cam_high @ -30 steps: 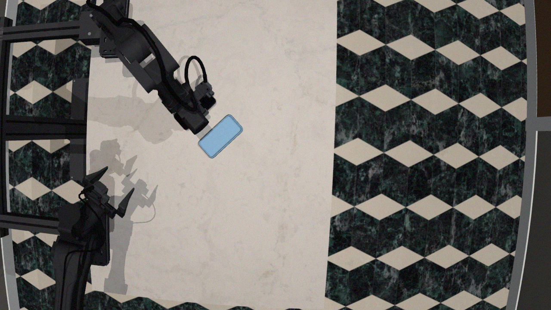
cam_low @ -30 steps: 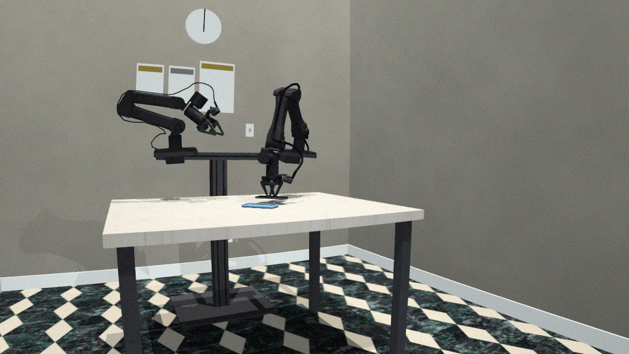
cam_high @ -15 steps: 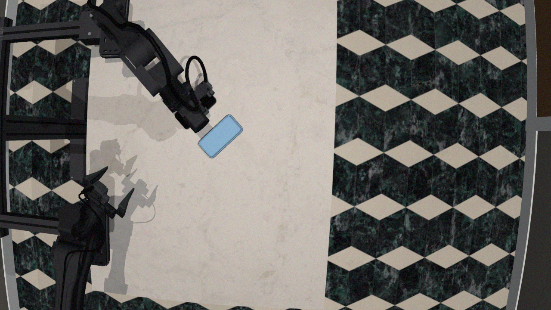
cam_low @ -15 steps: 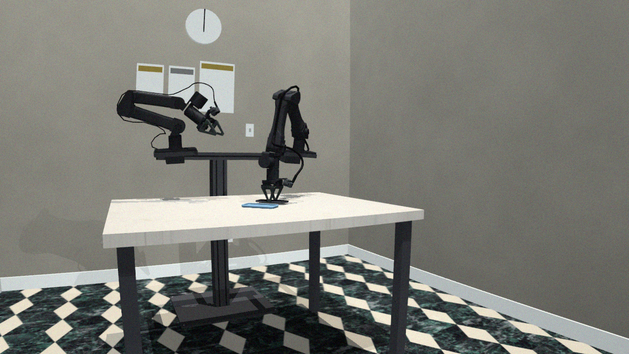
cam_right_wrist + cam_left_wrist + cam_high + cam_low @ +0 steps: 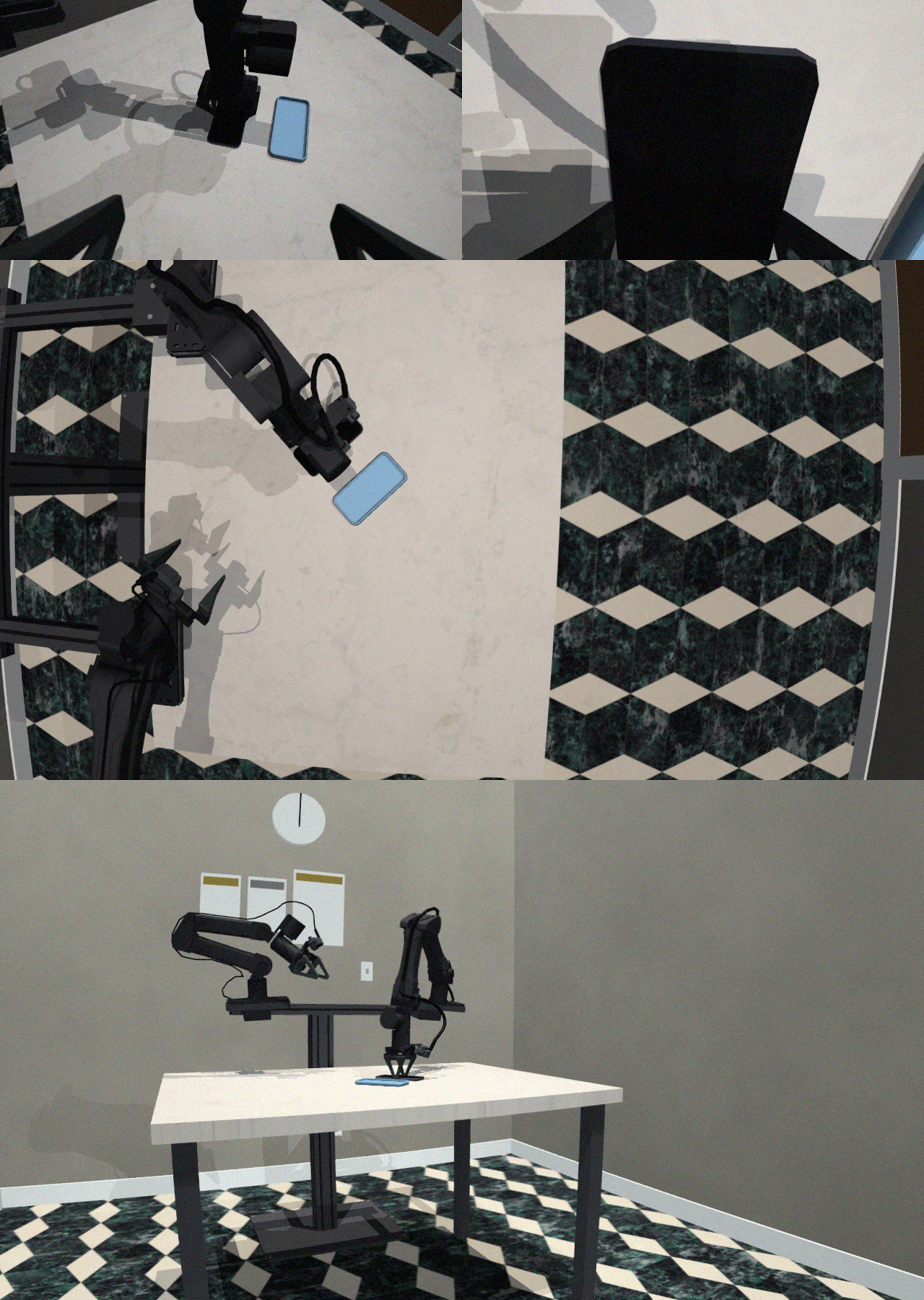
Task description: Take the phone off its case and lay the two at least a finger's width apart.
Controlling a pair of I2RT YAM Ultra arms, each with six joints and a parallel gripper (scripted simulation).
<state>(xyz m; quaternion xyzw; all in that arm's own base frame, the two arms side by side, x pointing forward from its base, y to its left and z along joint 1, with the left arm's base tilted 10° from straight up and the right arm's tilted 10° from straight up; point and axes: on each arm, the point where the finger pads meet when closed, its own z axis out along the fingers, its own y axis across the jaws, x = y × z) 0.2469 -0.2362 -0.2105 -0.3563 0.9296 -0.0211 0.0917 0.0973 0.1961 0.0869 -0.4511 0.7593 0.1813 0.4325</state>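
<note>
My left gripper is now 10 mm above the black phone.
</note>
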